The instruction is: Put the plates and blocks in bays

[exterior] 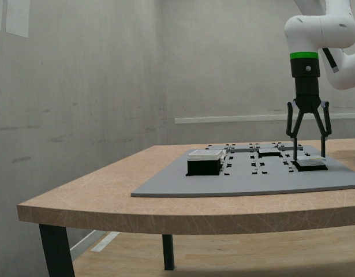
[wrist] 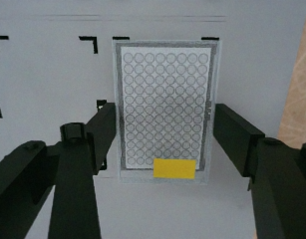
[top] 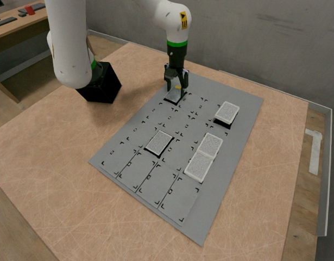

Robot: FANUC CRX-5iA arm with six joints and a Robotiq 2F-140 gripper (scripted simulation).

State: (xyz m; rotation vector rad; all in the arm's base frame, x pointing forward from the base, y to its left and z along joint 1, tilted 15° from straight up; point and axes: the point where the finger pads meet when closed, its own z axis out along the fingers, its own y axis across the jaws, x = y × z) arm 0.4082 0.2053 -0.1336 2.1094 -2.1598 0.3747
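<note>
The clear lid is 20 mm below my hand. The rest, counted from my hand: black deep-well block 320 mm ahead, 30 mm below, 10 mm to the right; then black sealed plate 330 mm to the right, 100 mm ahead, 40 mm below.
</note>
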